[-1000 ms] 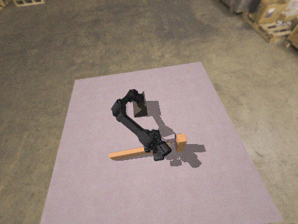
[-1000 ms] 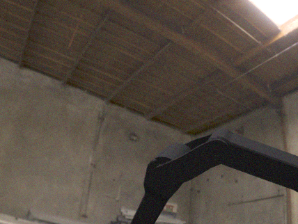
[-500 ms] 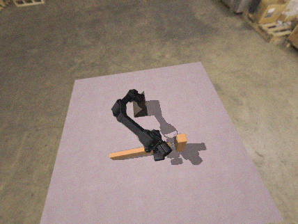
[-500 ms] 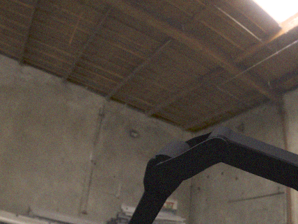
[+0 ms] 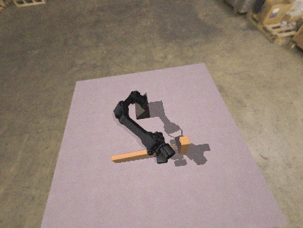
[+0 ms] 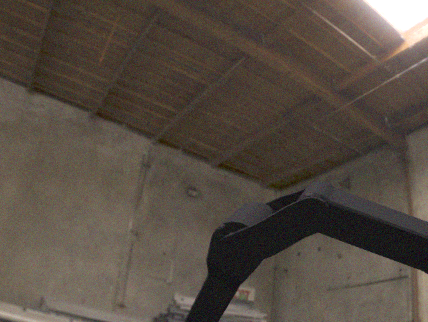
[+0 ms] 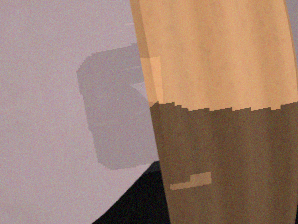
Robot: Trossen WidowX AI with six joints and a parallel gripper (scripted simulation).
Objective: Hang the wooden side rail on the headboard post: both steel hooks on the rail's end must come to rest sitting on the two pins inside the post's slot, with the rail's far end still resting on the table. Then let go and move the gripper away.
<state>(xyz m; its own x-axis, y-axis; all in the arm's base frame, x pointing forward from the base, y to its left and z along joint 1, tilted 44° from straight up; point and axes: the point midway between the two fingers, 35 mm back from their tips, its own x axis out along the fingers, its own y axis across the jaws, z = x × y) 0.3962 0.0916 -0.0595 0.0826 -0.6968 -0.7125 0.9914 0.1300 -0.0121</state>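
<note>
My gripper tip is 150 mm to the right of the headboard post, 40 mm below it and 10 mm past it.
</note>
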